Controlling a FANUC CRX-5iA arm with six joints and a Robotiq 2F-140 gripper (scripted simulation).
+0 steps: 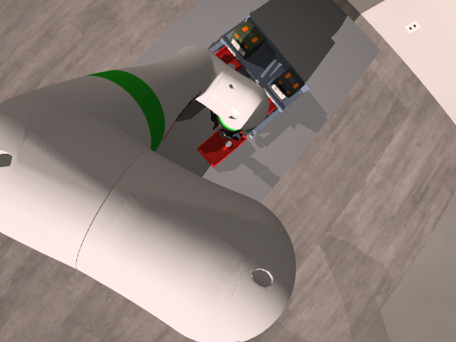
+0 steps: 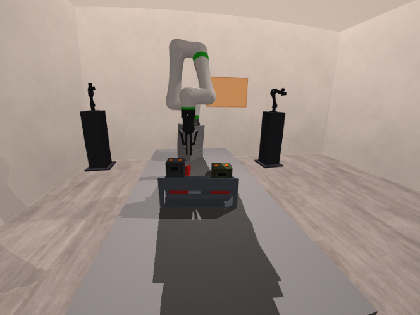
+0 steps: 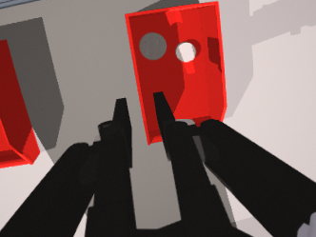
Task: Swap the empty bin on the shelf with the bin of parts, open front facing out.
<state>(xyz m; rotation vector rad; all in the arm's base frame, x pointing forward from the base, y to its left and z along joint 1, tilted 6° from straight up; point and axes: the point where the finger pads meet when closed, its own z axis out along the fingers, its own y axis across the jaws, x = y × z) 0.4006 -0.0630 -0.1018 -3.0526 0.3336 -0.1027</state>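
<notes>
Right now my hand is 17 cm above the grey disc, 3 cm to the left of it and 3 cm short of it. From my hand the other things lie so: grey shelf 26 cm ahead, 12 cm below, 3 cm to the left; grey part 28 cm ahead, 17 cm below, 12 cm to the left.
</notes>
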